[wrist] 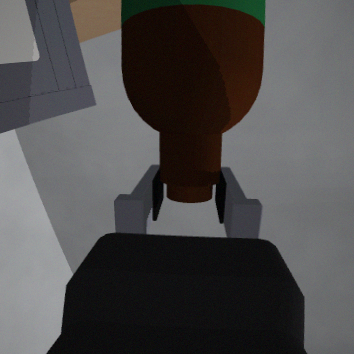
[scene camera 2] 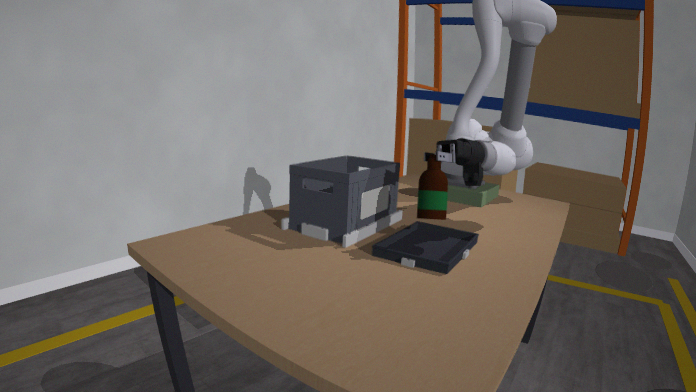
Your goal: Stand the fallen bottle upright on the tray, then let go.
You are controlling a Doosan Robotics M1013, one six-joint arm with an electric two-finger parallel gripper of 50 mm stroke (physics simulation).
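Frame: origin at the arm's base, x left, y ahead, z down, level; metres.
Seen in the pictures: gripper, fingertip midpoint: (wrist: 189,182) (scene camera 2: 430,156); arm's base, origin of the base link: (scene camera 2: 461,183).
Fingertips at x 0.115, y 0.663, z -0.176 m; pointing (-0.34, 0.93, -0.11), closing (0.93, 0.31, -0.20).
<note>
Pixels of each thing's top centre, then the offset from my fingertips to it. "pt": a spot on its surface instead. Level surfaces: height alone.
- brown bottle, middle of its top: (wrist: 213,188) (scene camera 2: 435,154) dx +0.014, dy +0.003, dz -0.006 m
- dark tray, surface spot: (scene camera 2: 431,263) pt dx +0.083, dy +0.140, dz +0.210 m
- grey crate, middle of its top: (scene camera 2: 348,163) dx -0.249, dy -0.015, dz +0.052 m
- table, its level: dz +0.227 m
The brown bottle (scene camera 2: 432,181) (wrist: 192,70) with a green label hangs upright, neck up, in my gripper (scene camera 2: 434,157) (wrist: 189,182). The gripper is shut on the bottle's neck, one finger on each side, and reaches in level from the right in the scene view. The dark tray (scene camera 2: 431,263) lies flat on the table. In the scene view the bottle's base shows just beyond the tray's far corner; its exact height and whether it is over the tray cannot be told. A shadow falls across the tray's inside. The tray does not show in the wrist view.
A grey crate (scene camera 2: 320,205) (wrist: 65,75) stands left of the bottle and tray, with light brackets (scene camera 2: 314,231) at its foot. The green base block (scene camera 2: 487,195) of the arm is behind the bottle. An orange and blue rack (scene camera 2: 401,100) stands behind the table (scene camera 2: 350,305).
</note>
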